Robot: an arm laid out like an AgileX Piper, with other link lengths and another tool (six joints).
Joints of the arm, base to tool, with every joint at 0 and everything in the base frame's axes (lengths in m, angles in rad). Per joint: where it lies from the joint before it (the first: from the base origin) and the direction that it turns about. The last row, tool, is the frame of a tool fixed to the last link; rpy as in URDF.
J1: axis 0 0 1 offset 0.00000 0.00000 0.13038
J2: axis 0 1 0 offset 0.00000 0.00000 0.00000
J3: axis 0 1 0 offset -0.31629 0.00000 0.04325
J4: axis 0.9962 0 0.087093 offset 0.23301 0.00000 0.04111
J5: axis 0 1 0 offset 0.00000 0.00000 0.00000
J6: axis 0.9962 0 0.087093 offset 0.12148 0.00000 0.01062
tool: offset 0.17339 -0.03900 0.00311 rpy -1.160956 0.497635 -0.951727
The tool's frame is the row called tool.
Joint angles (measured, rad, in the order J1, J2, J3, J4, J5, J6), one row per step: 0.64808 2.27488 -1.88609 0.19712 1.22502 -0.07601; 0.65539 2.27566 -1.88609 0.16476 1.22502 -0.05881; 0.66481 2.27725 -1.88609 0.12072 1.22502 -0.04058; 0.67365 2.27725 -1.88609 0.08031 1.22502 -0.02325; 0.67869 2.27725 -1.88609 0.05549 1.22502 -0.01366; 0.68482 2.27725 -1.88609 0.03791 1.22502 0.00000; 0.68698 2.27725 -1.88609 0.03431 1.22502 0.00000; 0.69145 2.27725 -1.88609 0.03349 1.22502 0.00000; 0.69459 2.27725 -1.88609 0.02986 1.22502 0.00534; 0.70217 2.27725 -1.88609 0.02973 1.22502 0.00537; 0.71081 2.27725 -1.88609 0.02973 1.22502 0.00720
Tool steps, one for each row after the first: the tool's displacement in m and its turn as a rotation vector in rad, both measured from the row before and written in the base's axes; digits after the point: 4 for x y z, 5 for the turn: 0.0026 -0.0050 -0.0007 -0.02614 -0.01530 0.00000; 0.0041 -0.0068 -0.0008 -0.03502 -0.02208 0.00452; 0.0041 -0.0058 0.0004 -0.03067 -0.02217 0.00370; 0.0027 -0.0036 0.0005 -0.01854 -0.01409 0.00291; 0.0010 -0.0016 0.0004 -0.01296 -0.00974 -0.00224; 0.0001 0.0001 0.0001 -0.00266 -0.00218 0.00324; -0.0011 0.0015 0.0000 -0.00060 -0.00050 0.00472; -0.0004 0.0003 0.0001 -0.00259 -0.00195 -0.00111; -0.0021 0.0028 0.0000 -0.00009 -0.00008 0.00759; -0.0025 0.0032 0.0000 0.00003 0.00009 0.00681
